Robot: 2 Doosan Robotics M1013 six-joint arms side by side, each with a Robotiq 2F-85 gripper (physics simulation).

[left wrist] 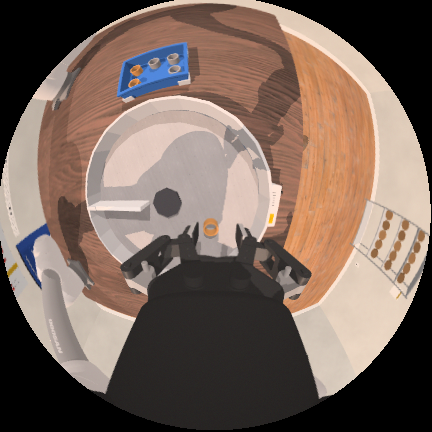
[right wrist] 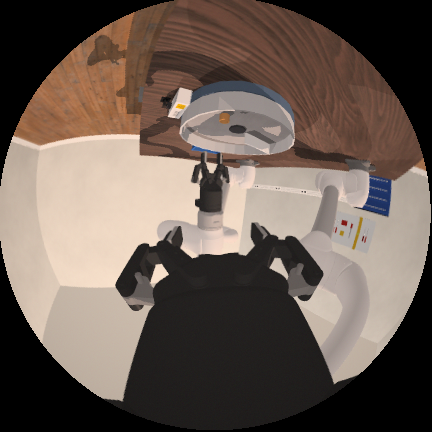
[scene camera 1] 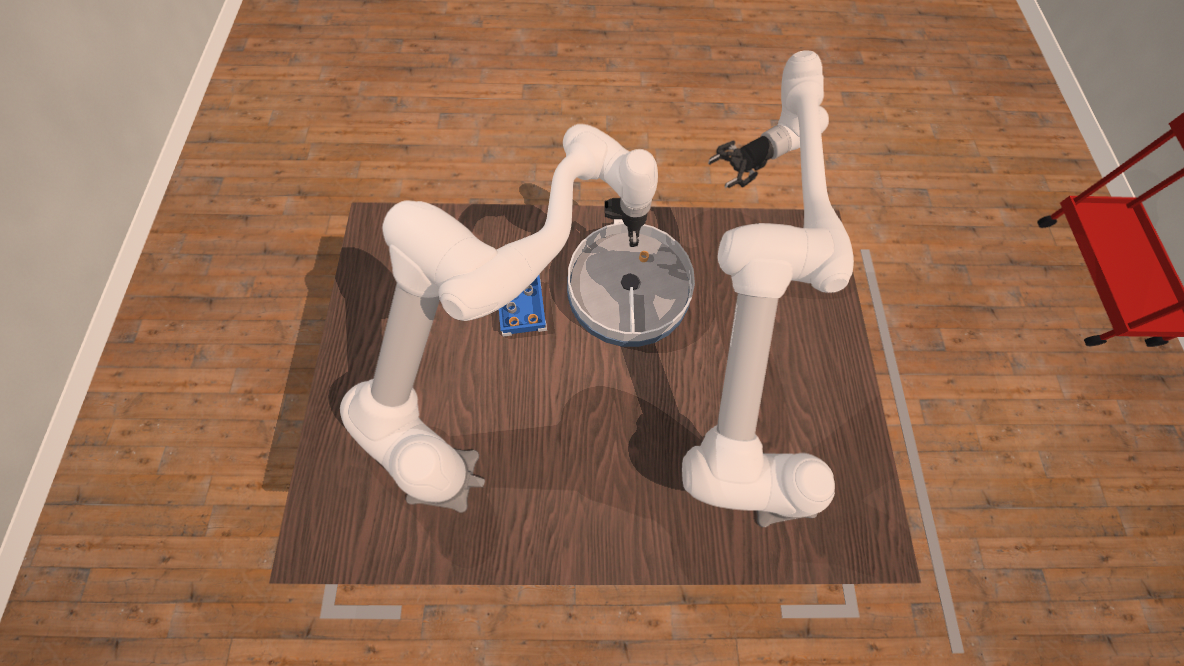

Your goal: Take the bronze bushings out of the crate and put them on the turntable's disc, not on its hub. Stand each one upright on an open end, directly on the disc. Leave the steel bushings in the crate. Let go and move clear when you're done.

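A bronze bushing [scene camera 1: 644,255] [left wrist: 210,227] [right wrist: 224,118] stands upright on the turntable's grey disc [scene camera 1: 596,281] [left wrist: 200,165], apart from the dark hub [scene camera 1: 630,281] [left wrist: 167,202] [right wrist: 237,129]. My left gripper [scene camera 1: 633,241] [left wrist: 216,229] [right wrist: 211,151] is open and empty above that bushing, apart from it. The blue crate [scene camera 1: 523,329] [left wrist: 160,89] holds two bronze bushings [scene camera 1: 532,318] [left wrist: 136,70] and three steel bushings [left wrist: 154,63]. In scene camera 1 the left arm hides part of the crate. My right gripper [scene camera 1: 720,172] is open and empty, off beyond the table's back edge.
A raised rim surrounds the disc, and a white divider [scene camera 1: 632,310] [left wrist: 120,205] runs from near the hub to the rim. A white box with a yellow label [left wrist: 274,205] [right wrist: 180,102] sits beside the turntable. A red cart [scene camera 1: 1117,260] stands at the far right.
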